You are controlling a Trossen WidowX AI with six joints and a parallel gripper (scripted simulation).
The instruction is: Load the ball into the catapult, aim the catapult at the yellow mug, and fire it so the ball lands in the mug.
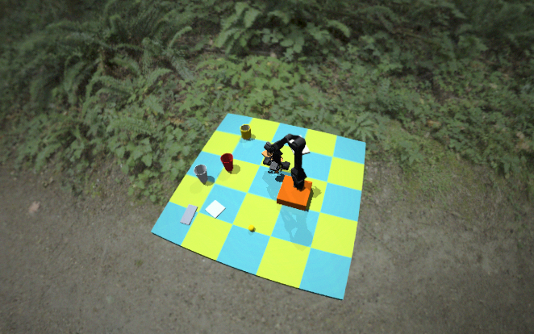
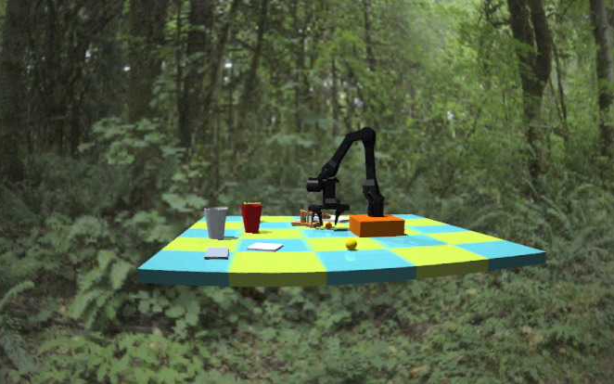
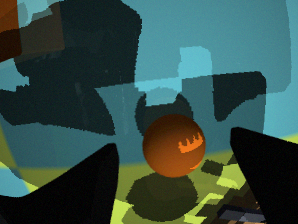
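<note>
My gripper tip is right at the orange ball. From my gripper tip the other things lie so: wooden catapult (9 cm to the right, 6 cm ahead, 4 cm above); yellow mug (38 cm ahead, 25 cm to the right, 2 cm above); red mug (34 cm ahead, 11 cm to the left, 2 cm above).
</note>
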